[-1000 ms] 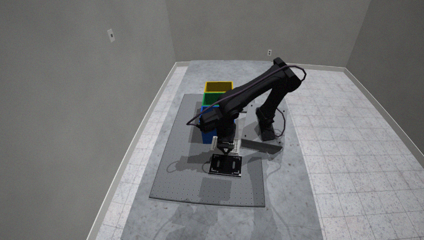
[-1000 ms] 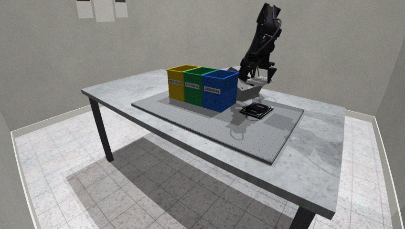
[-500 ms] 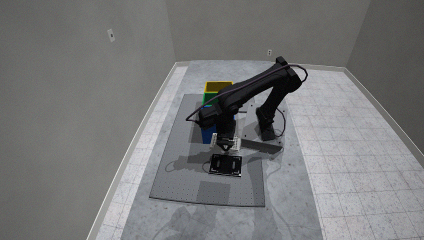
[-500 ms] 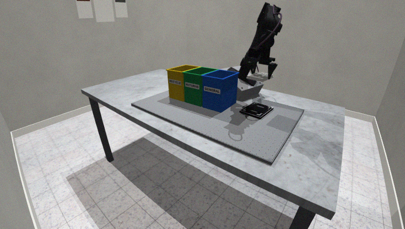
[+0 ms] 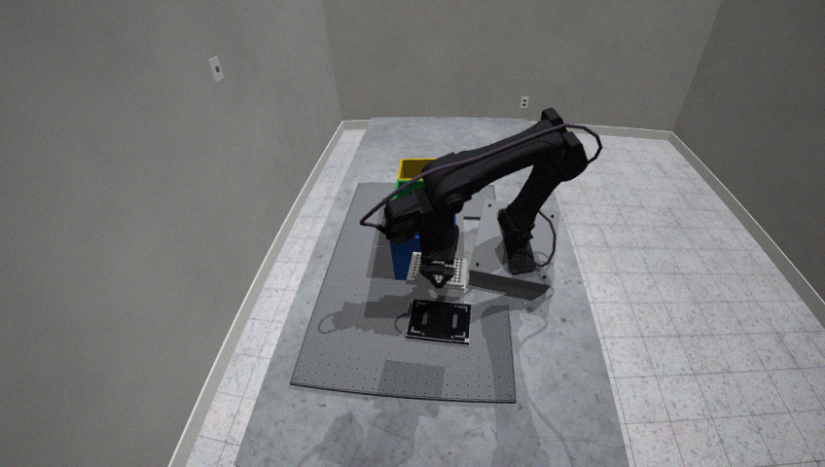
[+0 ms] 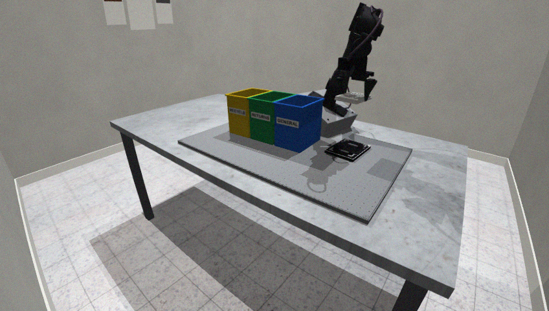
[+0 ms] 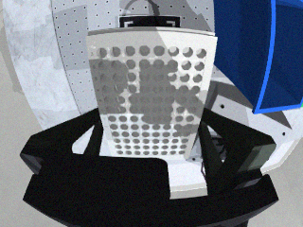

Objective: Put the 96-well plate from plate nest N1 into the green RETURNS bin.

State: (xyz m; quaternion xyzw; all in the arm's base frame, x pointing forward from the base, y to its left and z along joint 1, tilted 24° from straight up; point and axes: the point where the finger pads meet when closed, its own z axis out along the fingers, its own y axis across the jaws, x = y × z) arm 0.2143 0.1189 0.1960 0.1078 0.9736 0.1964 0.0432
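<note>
My gripper is now 340 mm to the left of the green bin, 130 mm above it and 20 mm short of it. From my hand the other things lie so: white 96-well plate: 10 mm ahead; then black plate nest N1: 210 mm below; then blue bin: 210 mm to the right, 130 mm below, 30 mm ahead.
</note>
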